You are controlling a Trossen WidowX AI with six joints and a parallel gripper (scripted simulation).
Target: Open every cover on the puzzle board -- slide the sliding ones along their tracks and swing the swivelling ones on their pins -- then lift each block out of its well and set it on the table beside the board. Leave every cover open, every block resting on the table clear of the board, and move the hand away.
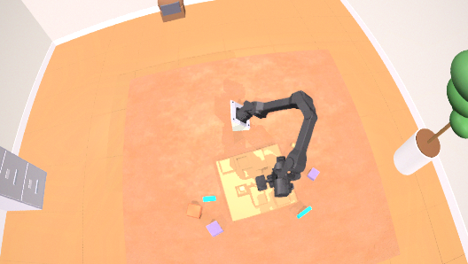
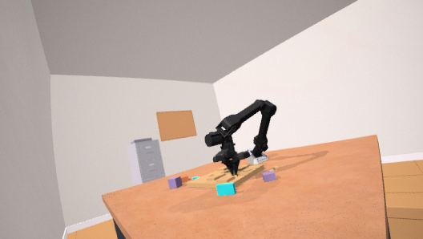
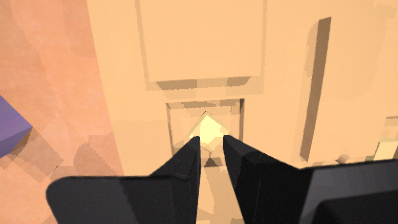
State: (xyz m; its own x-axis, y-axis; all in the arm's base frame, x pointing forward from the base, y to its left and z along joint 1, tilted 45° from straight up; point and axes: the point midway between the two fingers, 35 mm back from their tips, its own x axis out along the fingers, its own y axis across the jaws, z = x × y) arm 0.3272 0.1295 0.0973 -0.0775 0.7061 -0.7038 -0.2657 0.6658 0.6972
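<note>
Now: gripper tip 300 mm to the left of the cyan block, 70 mm short of it and 20 mm above it. The rest, counted from my gripper tip: orange block (360 mm to the right, 130 mm ahead, 10 mm below).
</note>
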